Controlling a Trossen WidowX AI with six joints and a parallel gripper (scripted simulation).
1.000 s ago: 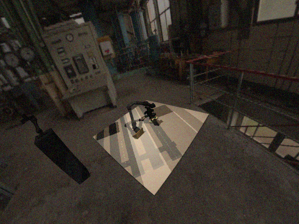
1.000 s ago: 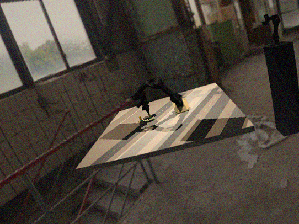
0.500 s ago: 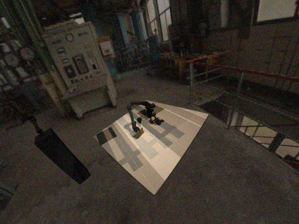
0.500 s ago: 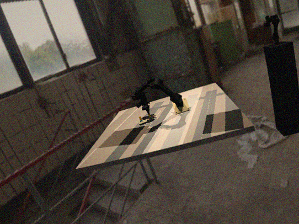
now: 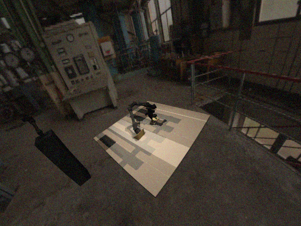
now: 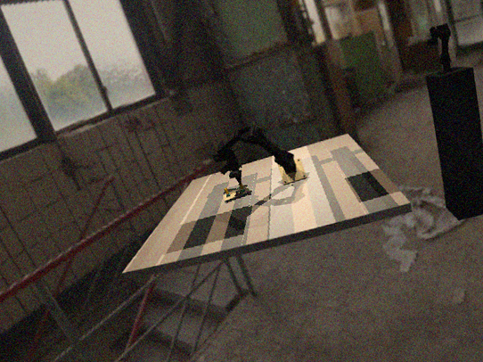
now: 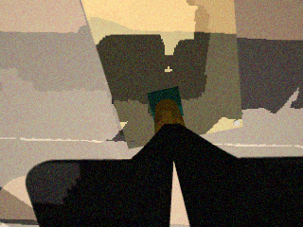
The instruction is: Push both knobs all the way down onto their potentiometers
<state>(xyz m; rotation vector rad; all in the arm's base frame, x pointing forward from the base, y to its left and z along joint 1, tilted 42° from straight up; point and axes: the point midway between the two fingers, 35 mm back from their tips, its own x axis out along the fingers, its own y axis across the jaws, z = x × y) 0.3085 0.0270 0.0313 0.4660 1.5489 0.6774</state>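
Right now the knob is 1 cm below my gripper tip.
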